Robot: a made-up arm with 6 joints.
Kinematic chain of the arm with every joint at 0, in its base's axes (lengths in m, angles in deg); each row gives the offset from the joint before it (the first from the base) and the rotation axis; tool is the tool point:
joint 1: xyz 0 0 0.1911 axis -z
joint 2: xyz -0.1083 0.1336 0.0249 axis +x
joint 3: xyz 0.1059 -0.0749 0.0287 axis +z
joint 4: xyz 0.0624 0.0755 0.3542 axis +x
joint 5: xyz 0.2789 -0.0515 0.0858 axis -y
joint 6: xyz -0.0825 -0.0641 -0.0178 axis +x
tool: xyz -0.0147 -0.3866 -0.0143
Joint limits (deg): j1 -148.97..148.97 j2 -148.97..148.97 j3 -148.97..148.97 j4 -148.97..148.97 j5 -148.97..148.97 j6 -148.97..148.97
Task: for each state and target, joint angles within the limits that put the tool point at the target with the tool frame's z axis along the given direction. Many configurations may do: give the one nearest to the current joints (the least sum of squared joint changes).
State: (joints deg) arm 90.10 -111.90 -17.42 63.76 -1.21 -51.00
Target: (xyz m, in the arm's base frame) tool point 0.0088 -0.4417 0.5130 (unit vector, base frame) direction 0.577 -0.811 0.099
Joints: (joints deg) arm 140.73 -120.56 4.12 84.81 -2.08 -48.39
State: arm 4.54 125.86 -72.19 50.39 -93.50 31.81
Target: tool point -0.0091 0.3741 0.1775 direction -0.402 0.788 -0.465
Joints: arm -29.95 134.25 -45.58 97.99 -46.69 12.57
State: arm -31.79 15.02 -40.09 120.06 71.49 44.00
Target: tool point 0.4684 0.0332 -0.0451 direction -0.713 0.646 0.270
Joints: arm -14.11 39.76 -59.19 109.51 80.82 15.58
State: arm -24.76 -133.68 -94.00 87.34 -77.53 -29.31
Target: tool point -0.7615 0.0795 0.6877 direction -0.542 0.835 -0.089
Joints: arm -43.92 -106.15 -112.82 73.70 -70.97 -84.01
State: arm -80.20 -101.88 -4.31 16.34 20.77 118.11
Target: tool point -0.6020 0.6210 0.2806 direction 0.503 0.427 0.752
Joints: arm -93.81 -93.94 -22.04 39.11 78.71 130.09
